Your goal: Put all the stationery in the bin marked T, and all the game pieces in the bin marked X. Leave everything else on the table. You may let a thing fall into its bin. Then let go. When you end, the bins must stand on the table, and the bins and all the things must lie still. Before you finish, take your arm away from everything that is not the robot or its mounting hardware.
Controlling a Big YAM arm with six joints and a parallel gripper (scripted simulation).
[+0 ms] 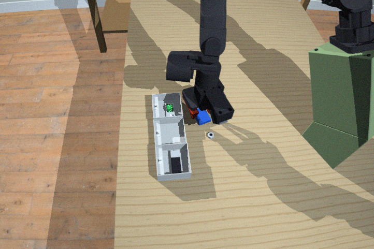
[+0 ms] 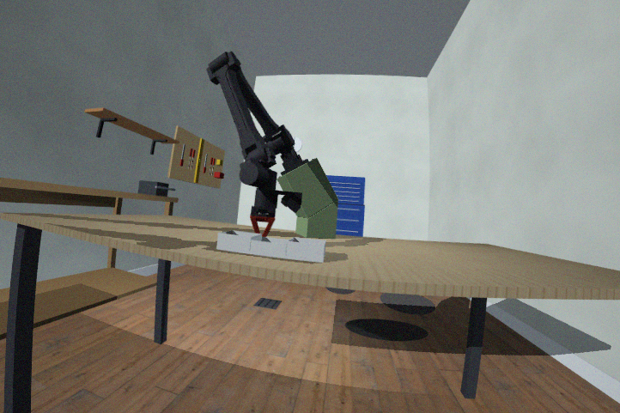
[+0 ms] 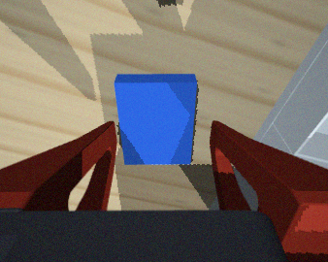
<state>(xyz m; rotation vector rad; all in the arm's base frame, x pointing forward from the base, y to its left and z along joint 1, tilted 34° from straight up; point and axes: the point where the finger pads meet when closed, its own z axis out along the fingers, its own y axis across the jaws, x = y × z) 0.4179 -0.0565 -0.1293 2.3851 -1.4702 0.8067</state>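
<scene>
Right now my hand is 10 mm above the flat blue block. Round my hand: hex nut (30 mm behind, 70 mm to the left, 10 mm below); white domino (90 mm ahead, 10 mm to the right, 10 mm below); green die (90 mm ahead, 10 mm to the right).
</scene>
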